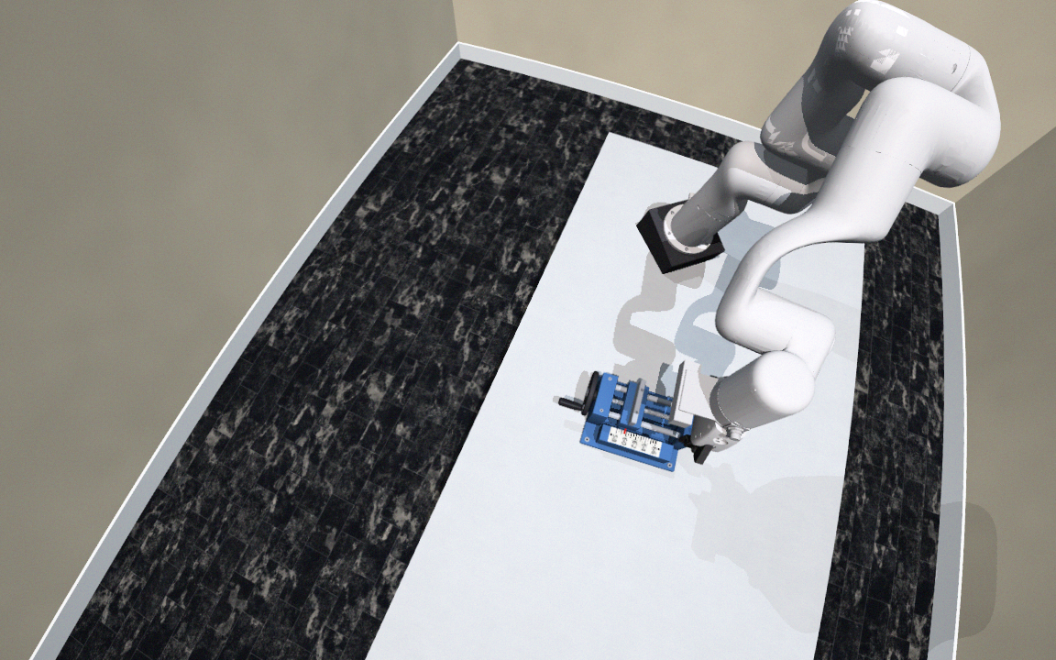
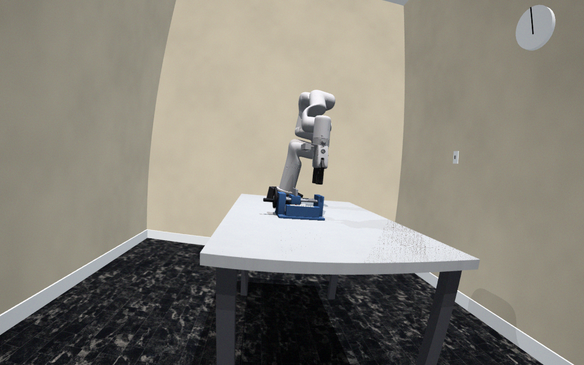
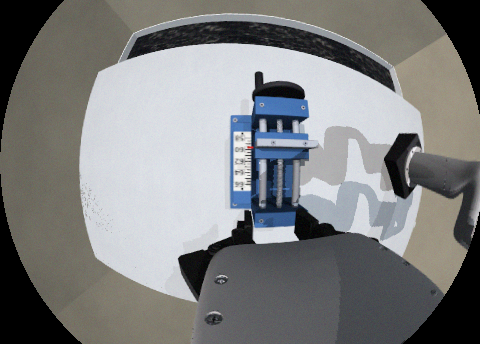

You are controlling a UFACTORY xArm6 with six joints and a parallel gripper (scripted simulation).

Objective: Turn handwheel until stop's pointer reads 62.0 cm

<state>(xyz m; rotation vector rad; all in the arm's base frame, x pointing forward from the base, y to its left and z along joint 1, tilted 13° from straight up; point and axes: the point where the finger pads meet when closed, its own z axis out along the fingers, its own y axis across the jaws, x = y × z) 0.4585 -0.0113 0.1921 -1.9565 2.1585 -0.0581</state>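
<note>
The handwheel lies 19 cm to the right of my hand, 10 cm below it and 2 cm behind it. The rest, counted from my hand: stop (9 cm to the right, 8 cm below, 2 cm behind).
</note>
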